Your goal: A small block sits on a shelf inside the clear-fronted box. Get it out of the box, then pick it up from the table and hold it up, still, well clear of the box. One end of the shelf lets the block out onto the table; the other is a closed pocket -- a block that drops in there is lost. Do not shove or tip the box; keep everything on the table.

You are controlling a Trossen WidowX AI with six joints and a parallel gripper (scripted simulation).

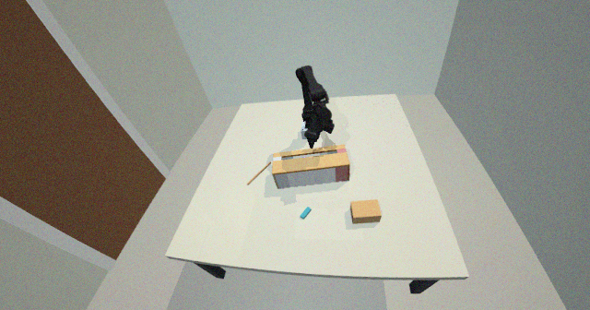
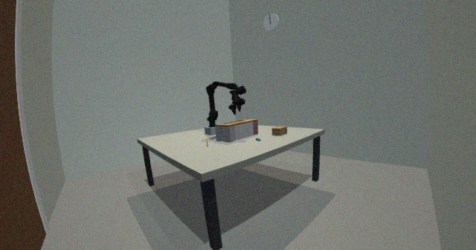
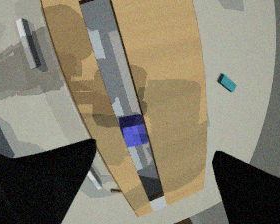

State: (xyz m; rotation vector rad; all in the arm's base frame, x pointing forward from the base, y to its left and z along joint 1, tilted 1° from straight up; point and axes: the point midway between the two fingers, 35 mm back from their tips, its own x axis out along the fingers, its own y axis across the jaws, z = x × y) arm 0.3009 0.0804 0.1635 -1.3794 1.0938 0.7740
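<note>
Right now my gripper tip is 140 mm above the clear-fronted box, 30 mm to the left of it and 10 mm past it. The rest, counted from my gripper tip: thin wooden stick (330 mm to the right, 190 mm below, 40 mm ahead); orange block (250 mm to the left, 250 mm ahead, 170 mm below); small blue block (110 mm below, 50 mm to the right, 10 mm ahead).
</note>
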